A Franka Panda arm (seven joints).
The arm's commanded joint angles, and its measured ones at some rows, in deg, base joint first. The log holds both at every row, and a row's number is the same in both.
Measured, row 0:
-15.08, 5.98, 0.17, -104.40, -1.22, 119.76, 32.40
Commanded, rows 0 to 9:
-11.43, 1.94, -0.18, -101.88, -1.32, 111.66, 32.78
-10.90, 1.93, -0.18, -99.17, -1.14, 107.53, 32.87
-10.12, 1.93, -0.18, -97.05, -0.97, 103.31, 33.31
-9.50, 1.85, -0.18, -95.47, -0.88, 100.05, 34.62
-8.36, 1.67, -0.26, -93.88, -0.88, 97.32, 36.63
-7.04, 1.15, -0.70, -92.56, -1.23, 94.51, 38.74
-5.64, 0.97, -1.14, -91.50, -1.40, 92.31, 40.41
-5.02, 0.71, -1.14, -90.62, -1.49, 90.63, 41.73
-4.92, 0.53, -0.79, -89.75, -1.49, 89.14, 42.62
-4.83, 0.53, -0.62, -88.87, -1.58, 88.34, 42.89
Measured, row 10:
-6.35, 0.30, -0.23, -92.16, -1.21, 92.49, 40.23
